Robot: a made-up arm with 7 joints.
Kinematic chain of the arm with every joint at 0, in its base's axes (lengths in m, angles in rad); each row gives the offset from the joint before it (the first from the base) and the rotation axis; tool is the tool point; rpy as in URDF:
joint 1: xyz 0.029 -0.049 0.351 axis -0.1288 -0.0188 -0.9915
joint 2: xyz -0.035 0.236 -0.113 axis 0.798 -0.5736 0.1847
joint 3: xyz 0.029 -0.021 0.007 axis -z
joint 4: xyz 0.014 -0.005 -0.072 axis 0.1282 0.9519 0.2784
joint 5: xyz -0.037 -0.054 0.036 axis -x
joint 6: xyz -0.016 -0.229 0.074 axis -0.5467 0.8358 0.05
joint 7: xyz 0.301 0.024 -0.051 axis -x
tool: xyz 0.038 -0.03 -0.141 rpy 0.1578 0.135 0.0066
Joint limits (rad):
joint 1: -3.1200..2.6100
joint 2: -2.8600..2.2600
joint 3: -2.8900..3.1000
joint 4: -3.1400..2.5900
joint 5: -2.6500..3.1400
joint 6: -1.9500..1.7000
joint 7: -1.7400..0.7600
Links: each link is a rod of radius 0.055 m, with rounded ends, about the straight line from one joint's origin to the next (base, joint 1, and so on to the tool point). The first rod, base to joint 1, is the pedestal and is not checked.
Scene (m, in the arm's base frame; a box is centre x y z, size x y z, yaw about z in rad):
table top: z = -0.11
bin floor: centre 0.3 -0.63 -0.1 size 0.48 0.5 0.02 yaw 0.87
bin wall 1: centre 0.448 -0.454 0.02 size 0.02 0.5 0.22 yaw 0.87
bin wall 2: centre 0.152 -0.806 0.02 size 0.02 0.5 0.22 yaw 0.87
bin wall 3: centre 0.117 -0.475 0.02 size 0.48 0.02 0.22 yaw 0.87
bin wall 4: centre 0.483 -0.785 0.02 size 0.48 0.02 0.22 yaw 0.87
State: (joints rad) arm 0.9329 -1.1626 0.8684 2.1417 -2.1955 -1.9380 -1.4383
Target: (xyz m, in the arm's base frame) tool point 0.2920 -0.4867 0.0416
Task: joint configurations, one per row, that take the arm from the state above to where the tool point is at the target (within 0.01 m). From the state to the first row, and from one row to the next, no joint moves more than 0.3 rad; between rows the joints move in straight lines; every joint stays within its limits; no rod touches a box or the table.
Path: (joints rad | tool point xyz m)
1: 1.0832 -1.0080 1.1213 2.2538 -2.3091 -1.8819 -1.3127 | 0.3581 0.5234 0.2591
2: 1.2335 -0.8535 1.3743 2.3658 -2.4227 -1.8258 -1.1872 | 0.5185 0.3905 0.1795
3: 1.3839 -0.6989 1.6272 2.4779 -2.5364 -1.7697 -1.0616 | 0.6336 0.1921 0.1645
4: 1.5342 -0.5444 1.8802 2.5900 -2.6500 -1.7136 -0.9360 | 0.6685 -0.0291 0.2141
5: 1.5972 -0.4259 2.1573 2.5900 -2.6500 -1.5721 -0.9081 | 0.6408 -0.1768 0.1934
6: 1.6603 -0.3075 2.4344 2.5900 -2.6500 -1.4307 -0.8801 | 0.5651 -0.3198 0.2043
7: 1.7233 -0.1891 2.7115 2.5900 -2.6500 -1.2893 -0.8521 | 0.4439 -0.4299 0.2341
8: 1.7864 -0.0707 2.9886 2.5900 -2.6500 -1.1478 -0.8242 | 0.2920 -0.4867 0.2638
9: 1.9123 -0.3548 2.7211 2.5900 -2.6500 -1.1457 -0.8932 | 0.3004 -0.5045 0.1537
10: 2.0382 -0.6389 2.4536 2.5900 -2.6500 -1.1436 -0.9622 | 0.2920 -0.4867 0.0416

